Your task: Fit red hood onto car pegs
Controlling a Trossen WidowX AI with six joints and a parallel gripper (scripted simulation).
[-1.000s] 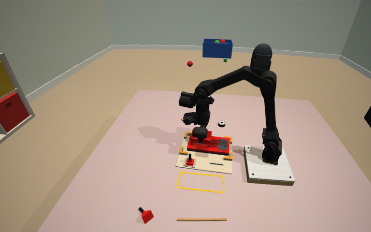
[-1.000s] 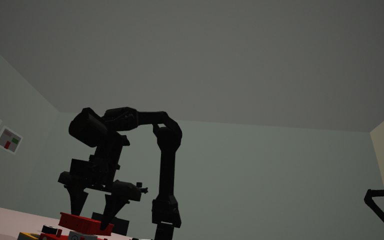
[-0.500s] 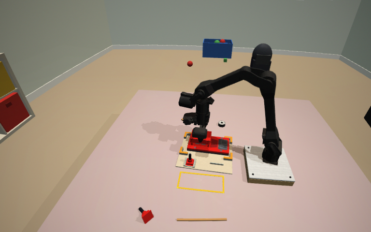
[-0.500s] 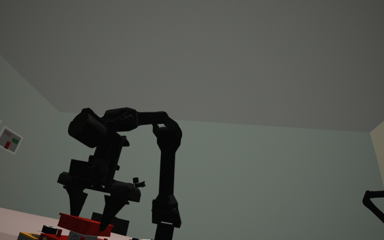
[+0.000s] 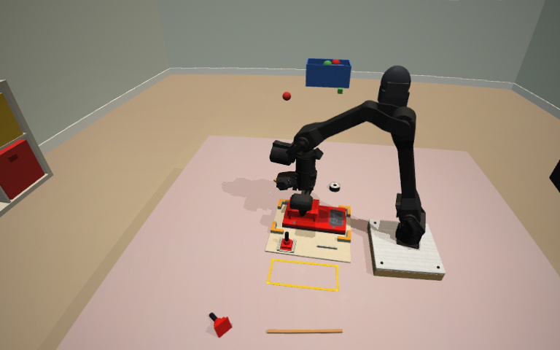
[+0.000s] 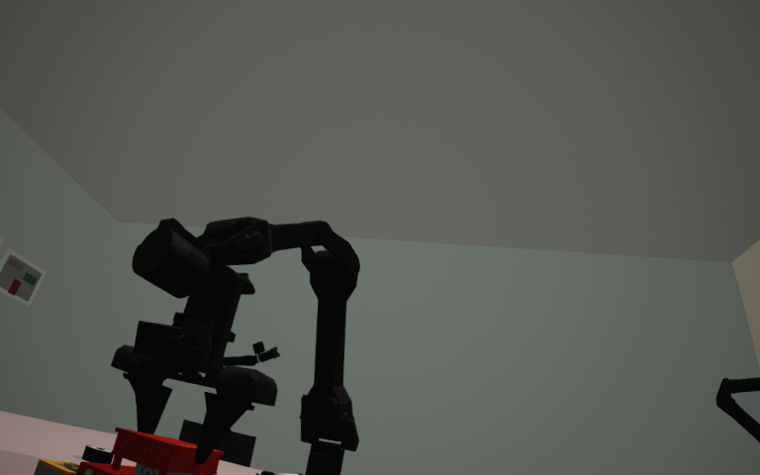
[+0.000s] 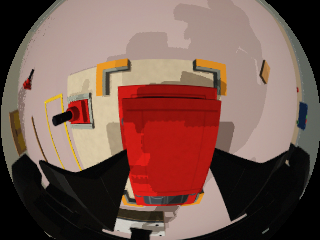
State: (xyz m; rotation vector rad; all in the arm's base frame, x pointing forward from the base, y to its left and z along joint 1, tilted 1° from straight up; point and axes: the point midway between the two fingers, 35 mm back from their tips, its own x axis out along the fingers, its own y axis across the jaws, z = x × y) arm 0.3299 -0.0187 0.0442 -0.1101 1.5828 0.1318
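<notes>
Right now the beige jig is 3 cm behind my gripper tip, 2 cm to the left of it and 4 cm below it. Round my gripper tip: wooden stick: 11 cm behind, 36 cm to the left, 5 cm below; then red hood: 1 cm above.
</notes>
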